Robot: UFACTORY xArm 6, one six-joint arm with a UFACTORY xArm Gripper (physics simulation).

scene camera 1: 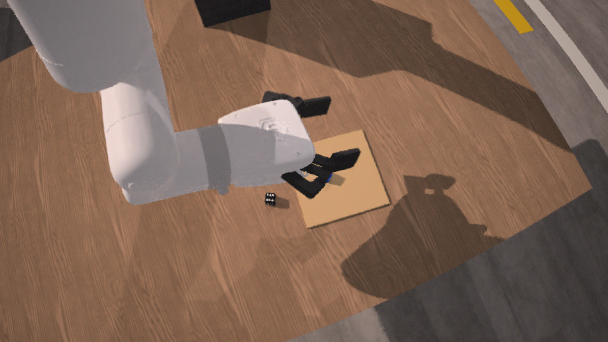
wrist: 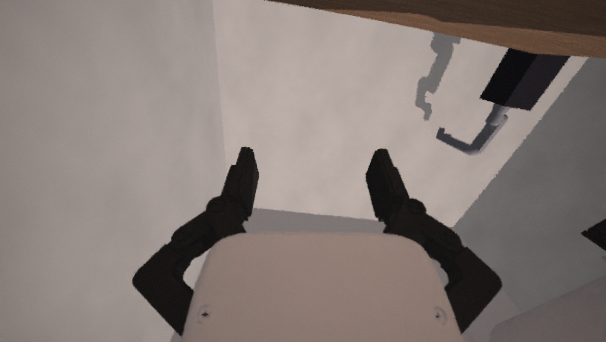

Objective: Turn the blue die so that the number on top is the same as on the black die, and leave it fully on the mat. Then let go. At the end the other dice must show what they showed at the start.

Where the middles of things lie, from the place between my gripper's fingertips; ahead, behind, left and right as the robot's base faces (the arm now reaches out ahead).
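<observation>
Tan mat (scene camera 1: 358, 189): my hand 1 cm short of it, 1 cm to the left of it, 15 cm above it.
</observation>
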